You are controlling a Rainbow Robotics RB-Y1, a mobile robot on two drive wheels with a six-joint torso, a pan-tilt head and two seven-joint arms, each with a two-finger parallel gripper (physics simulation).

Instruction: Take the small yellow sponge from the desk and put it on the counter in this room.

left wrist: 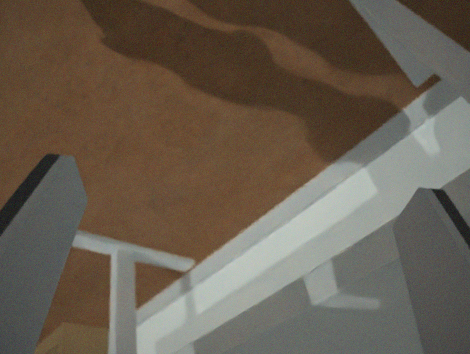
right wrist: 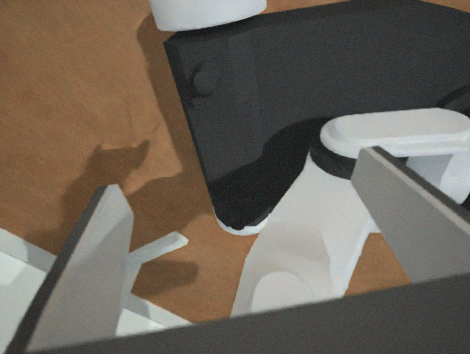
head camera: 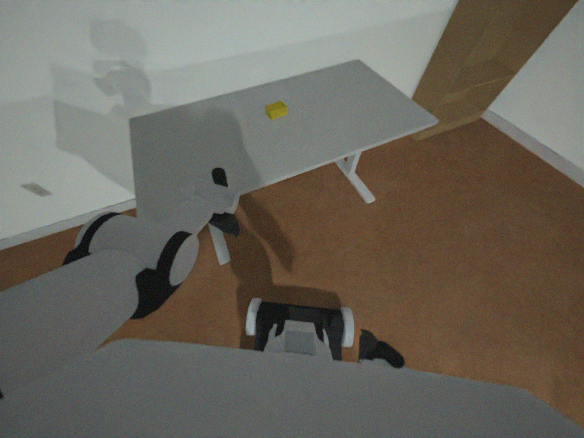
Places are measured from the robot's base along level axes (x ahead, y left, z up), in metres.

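Pixels of known places: left gripper, between the fingertips: [left wrist: 246, 193]; right gripper, between the fingertips: [right wrist: 243, 182] [head camera: 362, 347].
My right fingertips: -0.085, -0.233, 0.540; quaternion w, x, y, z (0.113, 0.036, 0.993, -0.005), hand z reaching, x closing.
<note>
Behind a point stands the place of what it marks, as x, y, z.
The small yellow sponge [head camera: 276, 110] {0.958, 0.209, 0.762} lies on the grey desk [head camera: 340, 95] {1.194, -0.140, 0.721}, between its middle and its back edge. It is not visible in either wrist view. My left gripper [head camera: 230, 204] [left wrist: 246, 193] {0.253, 0.311, 0.738} is open and empty at the desk's near left corner, well to the left of and nearer than the sponge. Its exact height relative to the desk top is hard to tell. My right gripper [head camera: 385, 345] [right wrist: 243, 182] {-0.085, -0.233, 0.540} is open and empty, low beside my base and away from the desk. The counter does not show in the head view.
A wall runs behind the desk. A wooden shelf unit [head camera: 450, 52] {1.858, -0.960, 0.688} stands past its right end. A desk leg [head camera: 360, 186] [left wrist: 122, 300] {1.226, -0.331, 0.248} stands below the top. My wheeled base [head camera: 300, 310] {0.048, -0.001, 0.191} [right wrist: 300, 55] {-0.151, -0.176, 0.169} is on the brown floor, near the desk's front side.
</note>
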